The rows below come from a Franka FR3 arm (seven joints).
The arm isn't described. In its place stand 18 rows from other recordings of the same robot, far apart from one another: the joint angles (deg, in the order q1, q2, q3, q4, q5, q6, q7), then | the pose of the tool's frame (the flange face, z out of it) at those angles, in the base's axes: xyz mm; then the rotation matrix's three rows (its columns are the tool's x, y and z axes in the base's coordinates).
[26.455 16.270 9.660 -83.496 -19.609 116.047 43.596] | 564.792, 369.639, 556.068; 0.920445, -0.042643, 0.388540; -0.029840, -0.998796, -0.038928; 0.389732, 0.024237, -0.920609
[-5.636 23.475 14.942 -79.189 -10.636 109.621 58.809] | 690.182, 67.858, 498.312; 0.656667, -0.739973, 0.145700; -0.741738, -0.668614, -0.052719; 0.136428, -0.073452, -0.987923
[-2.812 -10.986 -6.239 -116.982 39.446 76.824 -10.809] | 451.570, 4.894, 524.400; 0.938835, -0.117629, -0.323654; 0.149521, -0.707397, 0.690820; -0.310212, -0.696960, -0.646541
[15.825 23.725 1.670 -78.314 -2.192 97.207 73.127] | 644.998, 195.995, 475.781; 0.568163, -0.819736, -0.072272; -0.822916, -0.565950, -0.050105; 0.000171, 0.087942, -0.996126
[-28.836 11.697 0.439 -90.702 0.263 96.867 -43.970] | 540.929, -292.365, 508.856; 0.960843, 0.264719, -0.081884; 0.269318, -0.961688, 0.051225; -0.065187, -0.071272, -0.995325
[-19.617 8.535 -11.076 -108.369 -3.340 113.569 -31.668] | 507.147, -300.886, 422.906; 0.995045, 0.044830, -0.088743; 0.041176, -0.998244, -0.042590; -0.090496, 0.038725, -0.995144
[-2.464 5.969 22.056 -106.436 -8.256 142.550 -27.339] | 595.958, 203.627, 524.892; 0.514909, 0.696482, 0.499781; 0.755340, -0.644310, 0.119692; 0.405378, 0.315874, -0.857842
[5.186 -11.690 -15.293 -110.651 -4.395 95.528 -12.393] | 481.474, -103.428, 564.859; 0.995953, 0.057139, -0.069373; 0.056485, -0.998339, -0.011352; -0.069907, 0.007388, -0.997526
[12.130 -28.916 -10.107 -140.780 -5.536 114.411 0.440] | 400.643, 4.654, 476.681; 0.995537, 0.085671, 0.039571; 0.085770, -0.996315, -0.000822; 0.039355, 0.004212, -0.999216
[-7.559 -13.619 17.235 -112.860 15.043 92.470 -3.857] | 462.780, 118.291, 558.851; 0.972079, 0.179250, -0.151432; 0.204224, -0.964091, 0.169765; -0.115564, -0.195951, -0.973780
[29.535 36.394 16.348 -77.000 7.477 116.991 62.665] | 537.705, 498.357, 375.808; 0.903438, -0.409294, -0.127589; -0.367088, -0.892246, 0.262953; -0.221465, -0.190725, -0.956335
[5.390 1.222 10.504 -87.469 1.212 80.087 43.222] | 521.022, 149.827, 619.687; 0.879946, -0.450669, -0.150309; -0.458098, -0.888737, -0.017133; -0.125864, 0.083933, -0.988491
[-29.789 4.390 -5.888 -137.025 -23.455 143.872 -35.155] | 409.880, -290.597, 289.682; 0.944021, 0.321210, -0.075150; 0.294880, -0.923786, -0.244264; -0.147883, 0.208430, -0.966792
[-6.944 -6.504 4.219 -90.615 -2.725 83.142 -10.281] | 505.235, -27.037, 669.313; 0.991798, 0.126242, -0.019977; 0.124996, -0.990652, -0.054627; -0.026687, 0.051682, -0.998307
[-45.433 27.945 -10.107 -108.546 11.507 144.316 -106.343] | 370.729, -530.627, 262.201; 0.725227, 0.678568, 0.116577; 0.688360, -0.718132, -0.102212; 0.014359, 0.154374, -0.987908
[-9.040 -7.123 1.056 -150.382 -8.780 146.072 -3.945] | 427.597, -58.072, 295.766; 0.997753, 0.052522, 0.041608; 0.056250, -0.993966, -0.094170; 0.036411, 0.096298, -0.994686
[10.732 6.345 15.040 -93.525 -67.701 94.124 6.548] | 580.599, 167.644, 598.979; 0.890064, 0.215460, 0.401700; 0.454507, -0.352262, -0.818129; -0.034770, 0.910762, -0.411464
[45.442 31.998 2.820 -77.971 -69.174 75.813 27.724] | 536.469, 413.709, 438.894; 0.897082, 0.087016, 0.433211; 0.440555, -0.251549, -0.861763; 0.033987, 0.963925, -0.263995
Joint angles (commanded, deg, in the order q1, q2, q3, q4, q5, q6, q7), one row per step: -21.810, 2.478, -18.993, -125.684, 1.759, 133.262, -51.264; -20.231, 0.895, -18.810, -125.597, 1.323, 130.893, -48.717; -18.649, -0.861, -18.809, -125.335, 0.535, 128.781, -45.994; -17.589, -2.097, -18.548, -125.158, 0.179, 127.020, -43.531; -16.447, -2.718, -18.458, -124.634, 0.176, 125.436, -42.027; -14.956, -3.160, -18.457, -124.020, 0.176, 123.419, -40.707; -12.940, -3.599, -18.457, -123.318, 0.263, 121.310, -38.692; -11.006, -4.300, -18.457, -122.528, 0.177, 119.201, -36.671
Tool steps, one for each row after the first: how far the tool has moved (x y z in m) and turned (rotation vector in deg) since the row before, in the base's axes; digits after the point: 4 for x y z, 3 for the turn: 0.0066, 0.0157, 0.0109, 0.848, 0.352, -0.483; 0.0053, 0.0137, 0.0142, 0.256, 0.080, -0.647; 0.0040, 0.0116, 0.0094, 0.484, 0.189, -0.915; 0.0053, 0.0099, 0.0071, 0.521, 0.234, -0.249; 0.0062, 0.0122, 0.0056, 0.739, 0.717, 0.202; 0.0085, 0.0165, 0.0062, 0.795, 0.722, -0.008; 0.0071, 0.0159, 0.0092, 0.518, 0.511, -0.008
